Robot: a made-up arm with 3 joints. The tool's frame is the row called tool.
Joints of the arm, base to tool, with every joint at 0 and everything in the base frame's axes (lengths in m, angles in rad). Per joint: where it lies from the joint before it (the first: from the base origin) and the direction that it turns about. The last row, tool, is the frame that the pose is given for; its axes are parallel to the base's.
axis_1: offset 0 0 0.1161 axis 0 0 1
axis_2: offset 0.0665 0.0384 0.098 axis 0 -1 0
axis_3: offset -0.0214 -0.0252 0.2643 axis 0 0 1
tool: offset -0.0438 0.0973 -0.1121
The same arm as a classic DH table. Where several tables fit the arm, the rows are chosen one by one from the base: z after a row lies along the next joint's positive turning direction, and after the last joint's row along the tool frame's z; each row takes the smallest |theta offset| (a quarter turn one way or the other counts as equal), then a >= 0, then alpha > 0; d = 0 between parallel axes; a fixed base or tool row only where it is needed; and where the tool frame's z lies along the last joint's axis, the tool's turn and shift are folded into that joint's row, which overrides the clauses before.
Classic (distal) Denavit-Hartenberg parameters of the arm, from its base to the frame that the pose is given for. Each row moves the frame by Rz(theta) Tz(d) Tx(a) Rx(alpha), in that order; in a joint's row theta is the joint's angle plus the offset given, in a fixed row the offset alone. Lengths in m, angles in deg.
axis_1: a 0.0665, alpha 90.00, d 0.2141, theta0 0.00
axis_2: a -0.0214, alpha -90.00, d -0.0132, theta0 0.00
axis_3: a -0.1067, alpha 0.00, d 0.0000, theta0 -65.76
tool (fixed): a 0.0000, alpha 0.00, d 0.1522, theta0 65.76

